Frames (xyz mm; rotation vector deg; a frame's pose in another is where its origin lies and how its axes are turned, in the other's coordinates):
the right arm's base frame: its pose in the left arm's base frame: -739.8 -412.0 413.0 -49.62 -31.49 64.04
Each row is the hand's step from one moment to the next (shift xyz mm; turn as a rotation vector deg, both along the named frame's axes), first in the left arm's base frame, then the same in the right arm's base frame.
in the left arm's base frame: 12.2 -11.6 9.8 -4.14 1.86 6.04
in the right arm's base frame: -6.7 -16.7 -7.4 0.01 -2.40 7.16
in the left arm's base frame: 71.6 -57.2 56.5 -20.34 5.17 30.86
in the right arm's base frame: -29.4 -95.3 -40.5 -3.67 -13.48 34.61
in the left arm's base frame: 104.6 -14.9 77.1 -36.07 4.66 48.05
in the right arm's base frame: 21.2 -122.6 -40.5 -10.46 -19.22 56.15
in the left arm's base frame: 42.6 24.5 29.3 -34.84 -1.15 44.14
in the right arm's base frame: 37.2 -42.7 -8.0 -15.29 -17.70 51.15
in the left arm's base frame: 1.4 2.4 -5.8 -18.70 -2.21 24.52
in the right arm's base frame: 3.0 4.4 -3.6 -9.72 -10.47 27.42
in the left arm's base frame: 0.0 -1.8 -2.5 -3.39 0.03 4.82
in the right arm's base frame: -1.6 1.7 -2.0 -1.37 -2.13 5.32
